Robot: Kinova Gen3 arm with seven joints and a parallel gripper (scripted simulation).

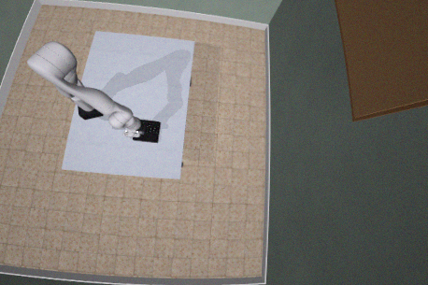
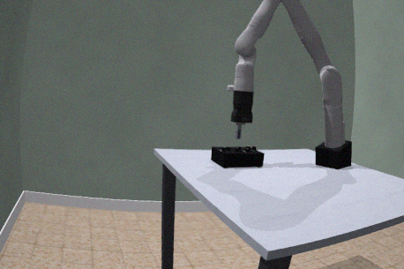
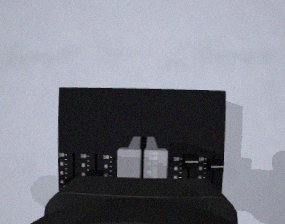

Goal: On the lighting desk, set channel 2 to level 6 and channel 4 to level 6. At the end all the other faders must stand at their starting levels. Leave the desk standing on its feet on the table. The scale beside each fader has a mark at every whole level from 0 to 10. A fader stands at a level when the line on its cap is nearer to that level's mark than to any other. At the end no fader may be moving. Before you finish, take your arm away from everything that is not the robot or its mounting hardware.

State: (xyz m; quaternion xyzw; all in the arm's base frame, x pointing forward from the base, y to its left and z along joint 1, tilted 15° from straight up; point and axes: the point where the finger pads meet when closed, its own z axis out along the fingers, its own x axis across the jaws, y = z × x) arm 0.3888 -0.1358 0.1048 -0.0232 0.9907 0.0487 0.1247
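The channel 4 cap is 50 mm below my hand and 20 mm to the left of it. The rest, counted from my hand: channel 2 cap: 50 mm below, 40 mm ahead, 30 mm to the left; then channel 3 cap: 60 mm to the left, 50 mm below, 20 mm ahead; then channel 5 cap: 60 mm to the left, 50 mm below, 20 mm behind.
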